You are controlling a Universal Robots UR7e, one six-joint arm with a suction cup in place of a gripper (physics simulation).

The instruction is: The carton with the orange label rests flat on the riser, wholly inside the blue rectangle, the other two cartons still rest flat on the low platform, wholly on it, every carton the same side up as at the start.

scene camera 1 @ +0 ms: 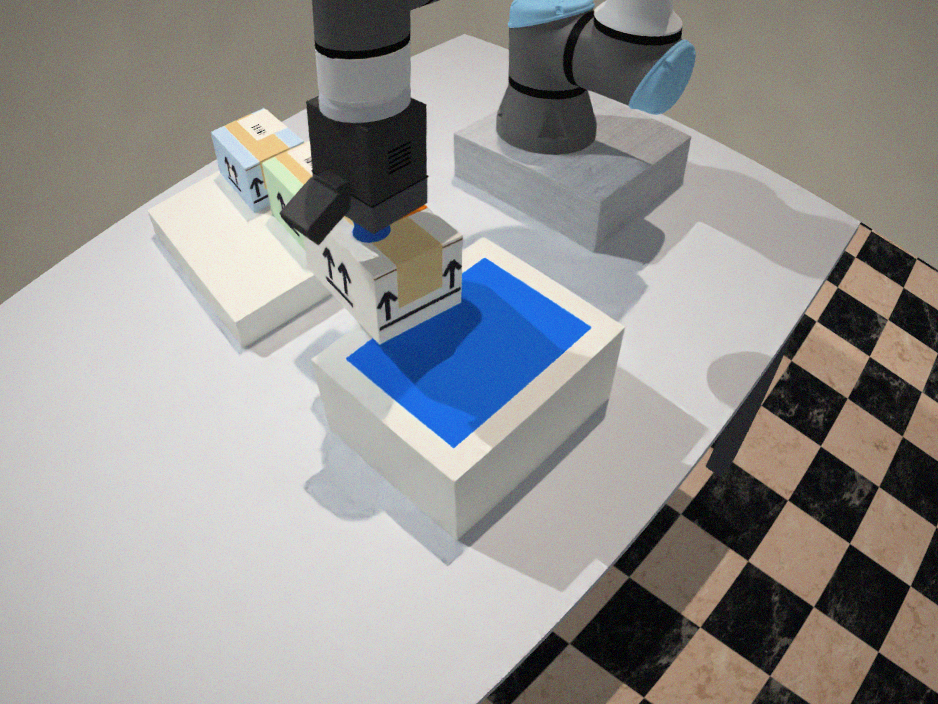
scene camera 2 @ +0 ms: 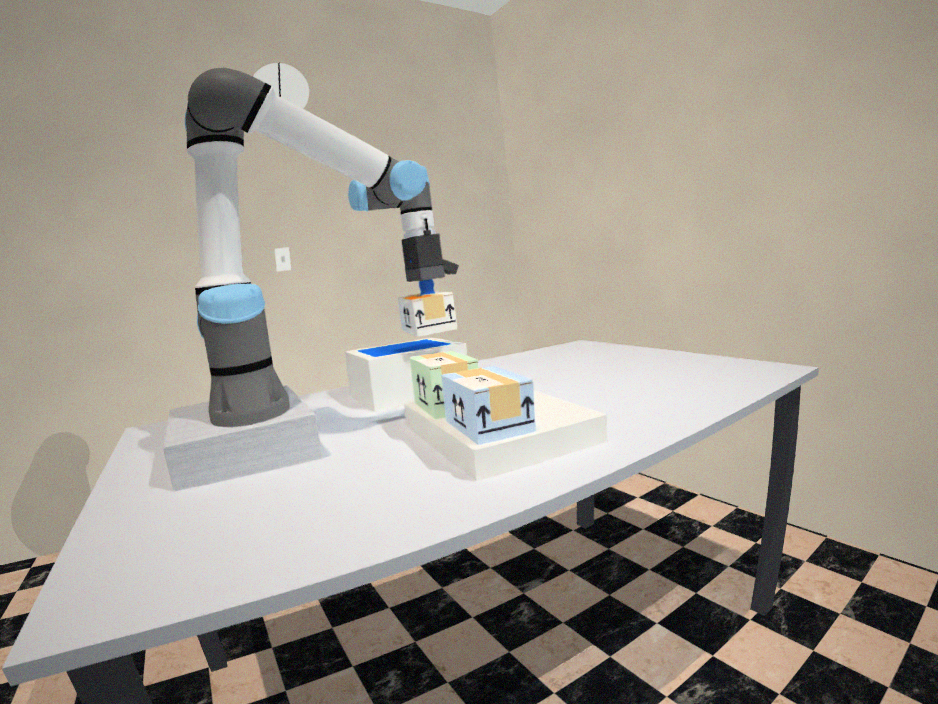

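Pixels of known places: end effector, tool point: (scene camera 1: pixel 372 241); arm's base, origin of the base link: (scene camera 1: pixel 546 128) (scene camera 2: pixel 250 413).
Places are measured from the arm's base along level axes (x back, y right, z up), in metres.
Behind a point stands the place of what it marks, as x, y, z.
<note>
The white carton with the orange label (scene camera 1: pixel 418 265) @(-0.453, -0.206, 0.155) (scene camera 2: pixel 428 314) @(-0.416, -0.072, 0.124) hangs upright from my suction cup (scene camera 1: pixel 372 231) @(-0.457, -0.149, 0.153) (scene camera 2: pixel 427 287), which is shut on its top. It is in the air above the riser (scene camera 1: pixel 393 424) @(-0.532, -0.245, 0.037) (scene camera 2: pixel 365 382) @(-0.286, -0.176, -0.021), over the far left part of the blue rectangle (scene camera 1: pixel 500 341) @(-0.391, -0.250, 0.037) (scene camera 2: pixel 401 348) @(-0.402, -0.216, 0.037) in scene camera 1. The tool hides most of the orange label there. The blue carton (scene camera 1: pixel 246 162) @(-0.386, 0.217, 0.046) (scene camera 2: pixel 488 405) @(-0.302, 0.332, 0.021) and the green carton (scene camera 1: pixel 281 181) @(-0.388, 0.122, 0.057) (scene camera 2: pixel 428 382) @(-0.296, 0.151, 0.028) rest flat on the low platform (scene camera 1: pixel 227 265) @(-0.485, 0.143, -0.035) (scene camera 2: pixel 545 447) @(-0.384, 0.353, -0.060), arrows pointing up. The tool and the held carton partly hide the green carton in scene camera 1.
The arm's base stands on a grey block (scene camera 1: pixel 530 193) @(-0.104, -0.055, -0.041) (scene camera 2: pixel 242 458) @(0.033, 0.094, -0.051), beyond the riser in scene camera 1 and at the left in scene camera 2. The white table (scene camera 1: pixel 189 530) @(-0.742, -0.117, -0.083) (scene camera 2: pixel 303 515) @(-0.025, 0.295, -0.083) ends at an edge above a chequered floor.
</note>
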